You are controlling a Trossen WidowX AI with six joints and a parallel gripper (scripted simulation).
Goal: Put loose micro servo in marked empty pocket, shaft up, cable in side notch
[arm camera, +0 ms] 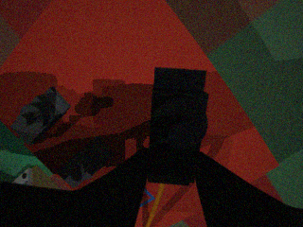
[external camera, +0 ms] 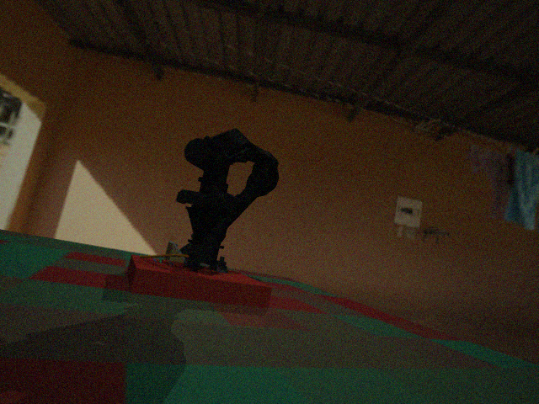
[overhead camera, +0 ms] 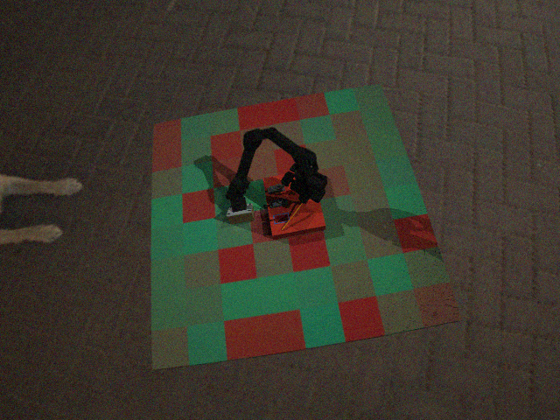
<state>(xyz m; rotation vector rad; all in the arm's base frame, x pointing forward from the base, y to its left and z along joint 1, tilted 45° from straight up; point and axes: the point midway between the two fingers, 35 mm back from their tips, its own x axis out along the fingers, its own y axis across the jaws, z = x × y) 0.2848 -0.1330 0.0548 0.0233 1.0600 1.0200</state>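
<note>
Right now the red deck is 100 mm below my gripper tip, 20 mm to the left of it and 10 mm behind it.
</note>
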